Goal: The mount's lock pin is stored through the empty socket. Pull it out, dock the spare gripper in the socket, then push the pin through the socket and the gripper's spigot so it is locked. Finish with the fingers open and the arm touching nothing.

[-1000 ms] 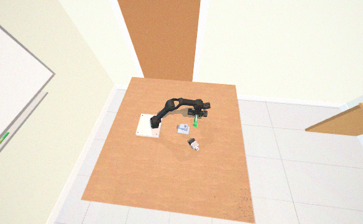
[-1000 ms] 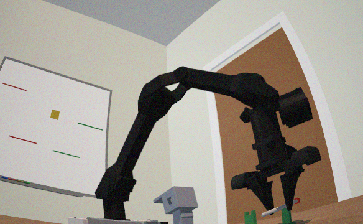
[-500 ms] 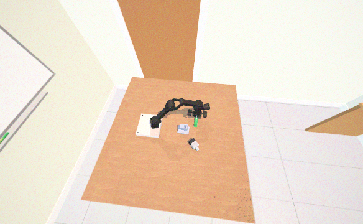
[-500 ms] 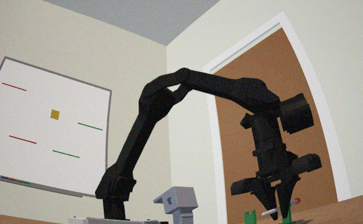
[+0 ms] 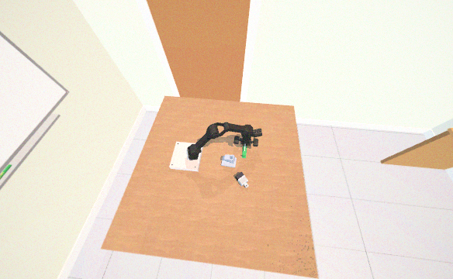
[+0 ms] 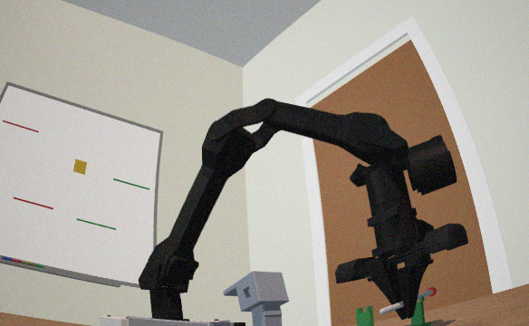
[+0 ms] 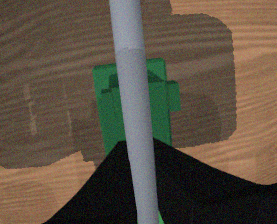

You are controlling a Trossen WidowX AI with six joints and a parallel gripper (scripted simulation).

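Now: the green stand 10 mm behind my gripper tip and 40 mm to the right of it. Also, from my gripper tip: grey mount: 130 mm behind, 130 mm to the right, 30 mm above; spare gripper: 50 mm behind, 290 mm to the right.
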